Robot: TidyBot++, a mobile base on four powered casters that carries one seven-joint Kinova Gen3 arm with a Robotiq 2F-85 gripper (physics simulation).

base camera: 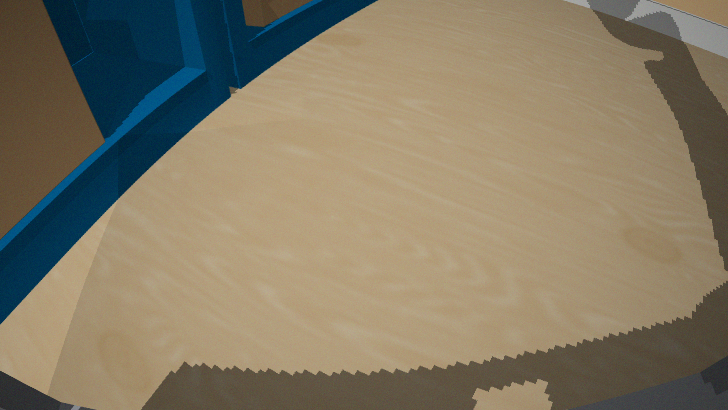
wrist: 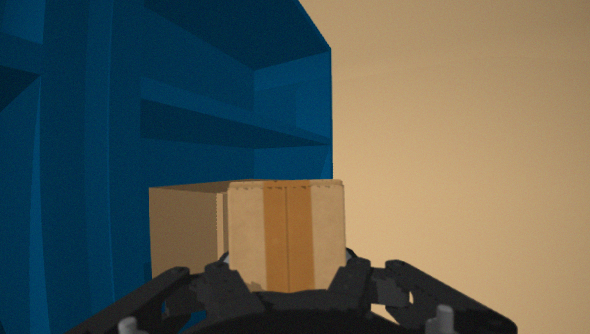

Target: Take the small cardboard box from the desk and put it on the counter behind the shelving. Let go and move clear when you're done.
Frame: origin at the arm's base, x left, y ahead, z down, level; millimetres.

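Seen in the pictures: gripper, fingertip midpoint: point(wrist: 288, 256).
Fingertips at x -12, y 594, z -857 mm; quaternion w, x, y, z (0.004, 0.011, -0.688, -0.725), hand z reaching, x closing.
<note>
Offsets run from my fingertips to a thing's middle. "*": to the spot under its first point. Level surfaces: height alone.
The small cardboard box @(dx +1, dy -24, dz -12 mm) point(wrist: 288, 235), tan with an orange-brown tape strip down its middle, is held upright between the fingers in the wrist view. My gripper point(wrist: 288, 256) is shut on it, one finger at each side. The blue shelving point(wrist: 200, 120) point(base camera: 213, 50) stands behind and left of the box in the wrist view and at the upper left in the base view. The counter and the desk do not show in either view. The gripper does not show in the base view.
A larger brown box @(dx +141, dy +574, dz +128 mm) point(wrist: 182, 225) sits in the shelving behind the held box. Another brown box @(* dx +412, dy -161, dz +1107 mm) point(base camera: 40, 137) is in the lower shelving at the left. A plain tan wall point(wrist: 460, 150) is at the right. Dark shadows cross the wooden floor @(dz +1254 mm) point(base camera: 382, 203).
</note>
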